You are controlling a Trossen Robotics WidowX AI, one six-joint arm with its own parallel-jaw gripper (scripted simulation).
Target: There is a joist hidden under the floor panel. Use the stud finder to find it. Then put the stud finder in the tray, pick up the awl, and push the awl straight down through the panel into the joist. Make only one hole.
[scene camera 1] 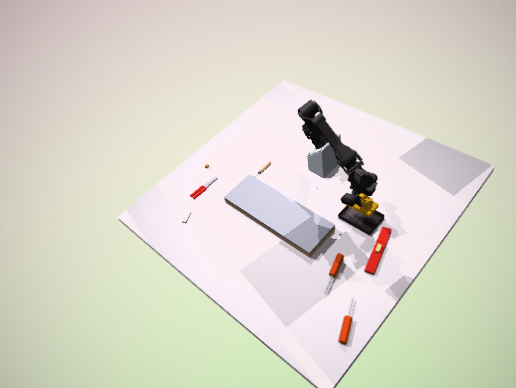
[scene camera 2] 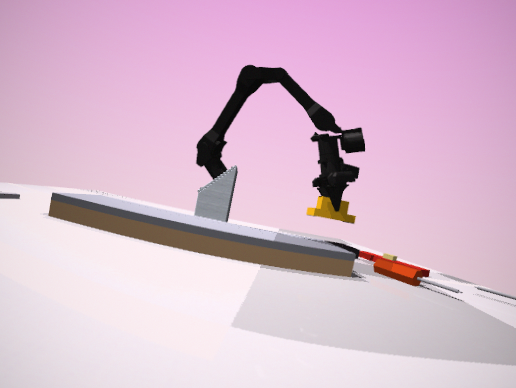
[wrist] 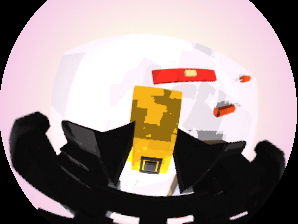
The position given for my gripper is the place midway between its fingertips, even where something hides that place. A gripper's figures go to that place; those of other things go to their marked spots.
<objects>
My gripper (wrist: pixel 154 125): 0.10 m from the lens. A stud finder (wrist: pixel 157 111) is 0.07 m from the lens.
</objects>
